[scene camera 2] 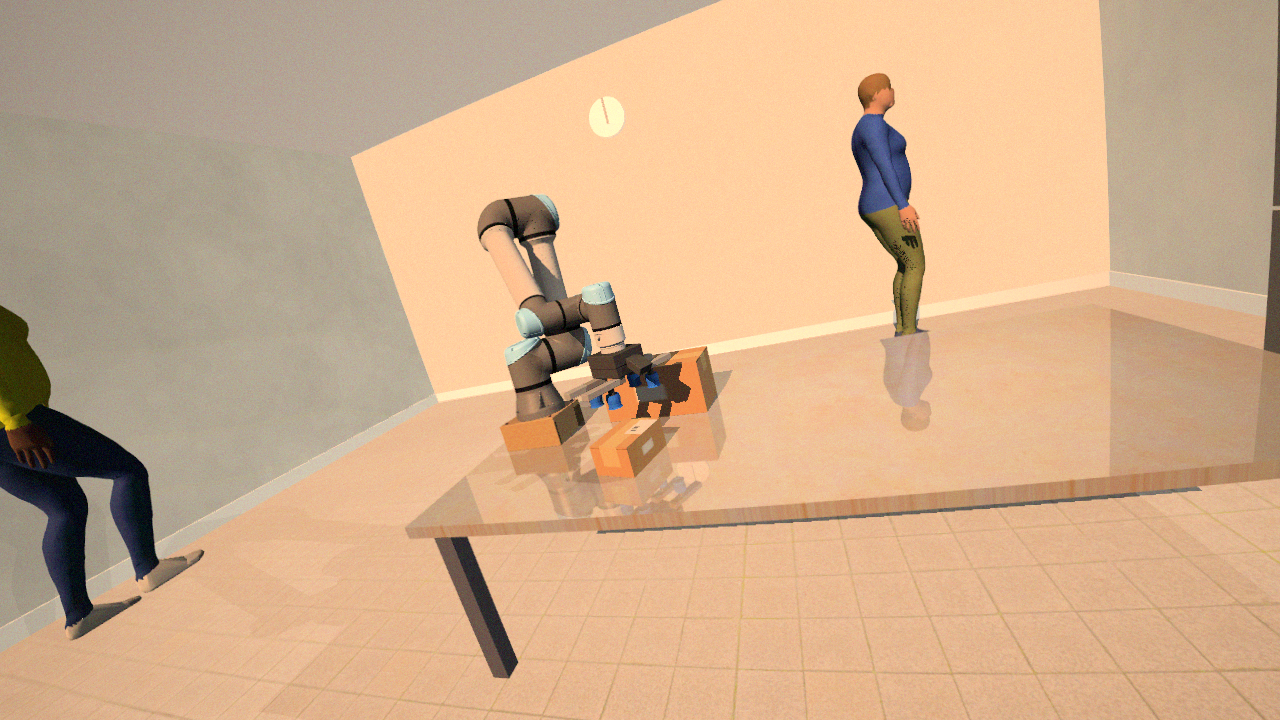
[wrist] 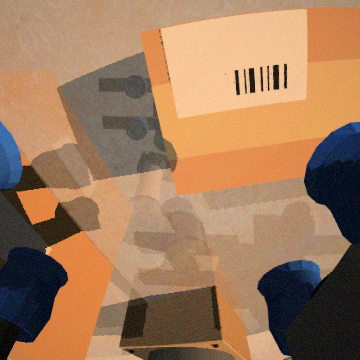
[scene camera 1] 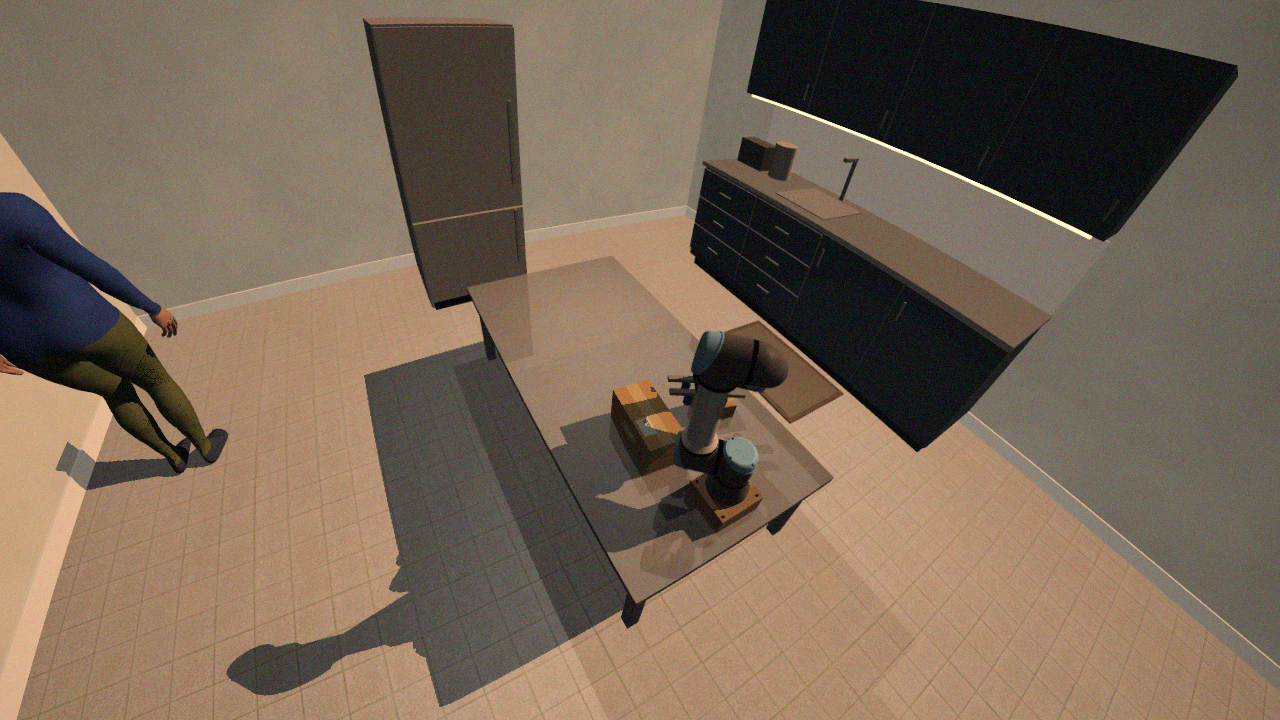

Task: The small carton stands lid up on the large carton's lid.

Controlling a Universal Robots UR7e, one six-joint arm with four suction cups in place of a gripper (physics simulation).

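Observation:
The small carton stands on the table, with a tape strip and barcode label on its upward face; the arm mostly hides it in scene camera 1. The large carton stands apart from it on the table, and its lid carries no carton. My gripper, with four blue suction cups, is open and holds nothing. It hangs above table height between the cartons, close to the small one, with a visible gap below the cups.
The arm's base block stands near the table's end, close to both cartons. A person in blue stands beyond the table. A person in yellow is at the left. A fridge and a counter stand farther off.

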